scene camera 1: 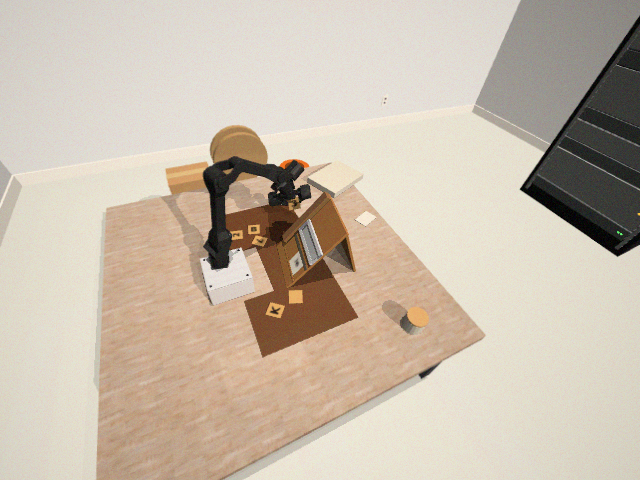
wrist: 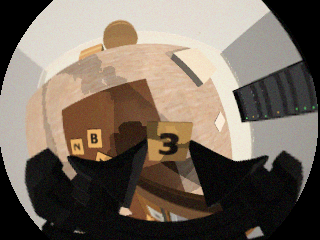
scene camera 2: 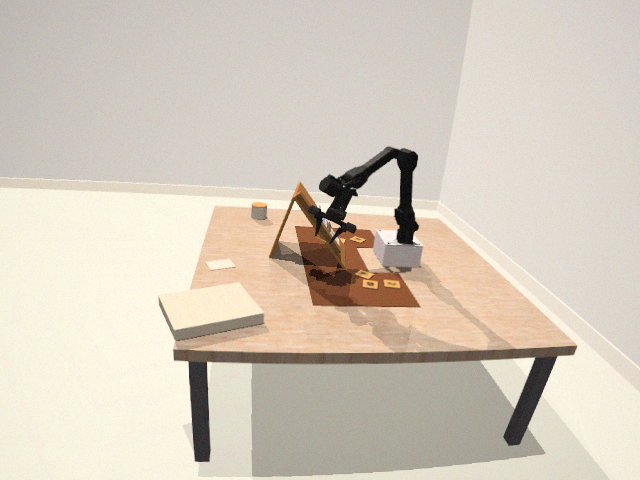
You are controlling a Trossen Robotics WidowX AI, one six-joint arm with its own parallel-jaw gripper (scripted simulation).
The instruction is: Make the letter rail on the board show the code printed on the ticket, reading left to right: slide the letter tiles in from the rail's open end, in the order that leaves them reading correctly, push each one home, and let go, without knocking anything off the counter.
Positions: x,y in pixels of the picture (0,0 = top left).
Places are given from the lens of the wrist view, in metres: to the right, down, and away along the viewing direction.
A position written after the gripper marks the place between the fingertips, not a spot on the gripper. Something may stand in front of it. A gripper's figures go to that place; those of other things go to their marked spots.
gripper (wrist: pixel 168 143): 0.01, 0.03, 0.09
slanted wooden board (wrist: pixel 175 205): 0.03, 0.14, 0.08
